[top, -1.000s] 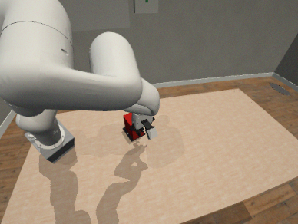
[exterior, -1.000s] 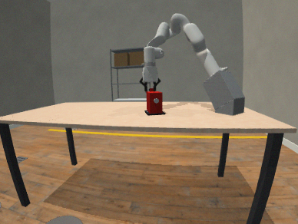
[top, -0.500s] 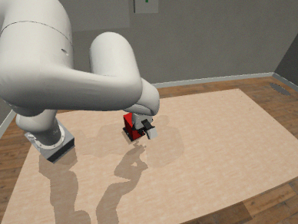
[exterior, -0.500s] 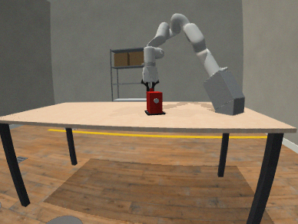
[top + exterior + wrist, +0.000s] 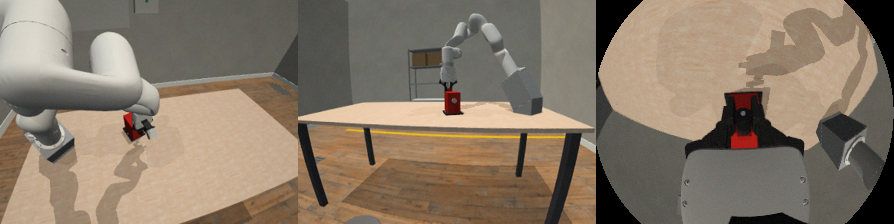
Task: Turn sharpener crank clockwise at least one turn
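The crank knob lies 1 cm behind my hand and 2 cm to the left of it.
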